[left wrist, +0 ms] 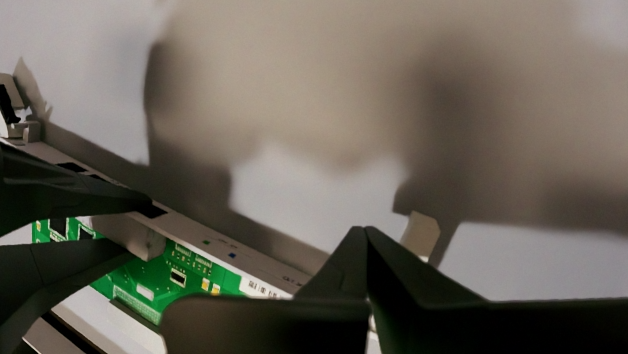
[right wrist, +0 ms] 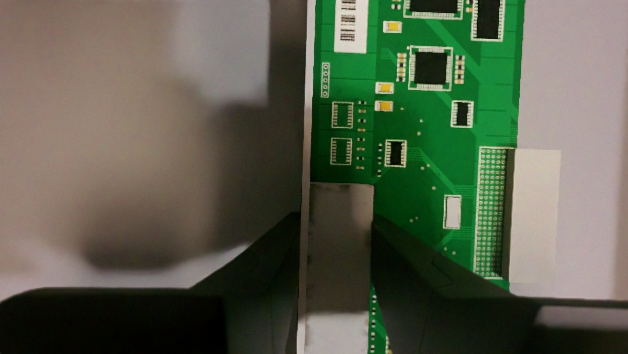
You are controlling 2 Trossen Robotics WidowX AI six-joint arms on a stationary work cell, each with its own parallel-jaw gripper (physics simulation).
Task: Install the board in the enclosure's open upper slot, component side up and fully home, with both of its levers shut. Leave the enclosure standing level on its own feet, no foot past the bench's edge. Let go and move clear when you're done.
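Frame: origin at the left arm's base, x down, y right, z back, level; millimetres.
Where they show: left gripper, fingertip midpoint: (left wrist: 361,236); right gripper, fingertip midpoint: (left wrist: 146,223) (right wrist: 333,223).
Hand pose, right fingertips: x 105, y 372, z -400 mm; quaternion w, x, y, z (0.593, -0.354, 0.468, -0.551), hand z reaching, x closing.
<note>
After its pixels a point has its place.
The green board (left wrist: 127,277) {x 104, y 331, z -417 mm} (right wrist: 400,200) {x 104, y 345, z -395 mm} shows its component side in both views, with a pale front panel (left wrist: 200,232) {x 103, y 378, z -361 mm} (right wrist: 304,150) {x 91, y 380, z -371 mm} along one long edge. My right gripper (left wrist: 146,223) {x 105, y 372, z -400 mm} (right wrist: 333,223) {x 105, y 372, z -400 mm} is shut on the board, one finger on the panel and the other on a grey block (right wrist: 340,260) {x 92, y 373, z -410 mm} behind it. My left gripper (left wrist: 361,236) {x 94, y 401, z -280 mm} is shut and empty, its tips just past the panel. A pale lever (left wrist: 421,234) {x 95, y 407, z -259 mm} stands out beside those tips. Another lever (left wrist: 11,95) {x 103, y 433, z -530 mm}, with a black part, stands out at the panel's far-left end. I cannot make out the enclosure's upper slot.
A pale connector block (right wrist: 534,215) {x 98, y 298, z -407 mm} juts from the board's rear edge. At the lower left of the left wrist view a pale strip (left wrist: 107,320) {x 98, y 295, z -432 mm} with a dark line runs beside the board; I cannot tell what it belongs to. Blurred arm shadows fall on the pale surface beyond.
</note>
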